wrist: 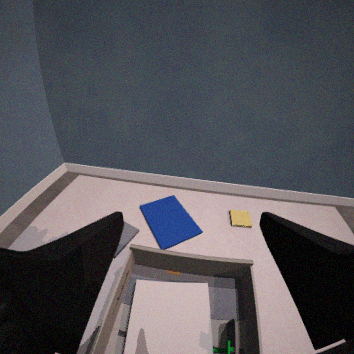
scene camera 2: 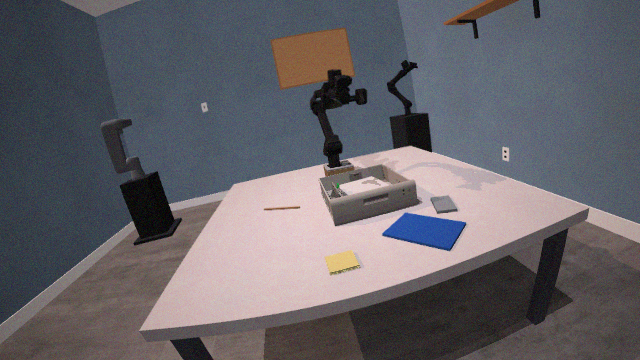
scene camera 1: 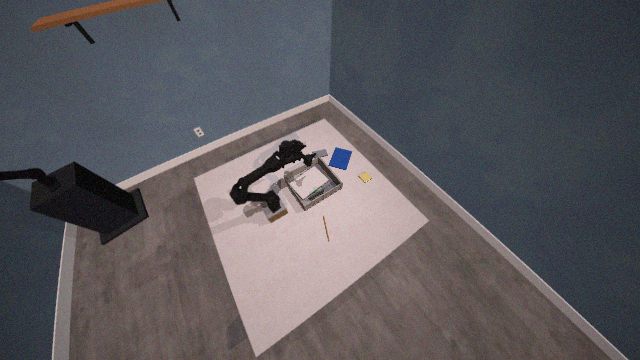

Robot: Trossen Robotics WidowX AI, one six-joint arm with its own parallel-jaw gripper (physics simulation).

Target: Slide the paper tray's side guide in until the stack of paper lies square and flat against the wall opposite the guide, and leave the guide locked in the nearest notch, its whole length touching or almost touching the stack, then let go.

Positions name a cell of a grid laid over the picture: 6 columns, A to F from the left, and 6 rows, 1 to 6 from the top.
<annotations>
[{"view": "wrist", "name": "my gripper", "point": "D4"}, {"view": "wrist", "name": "white paper stack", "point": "C6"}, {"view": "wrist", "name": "blue book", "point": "C4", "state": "on the table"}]
</annotations>
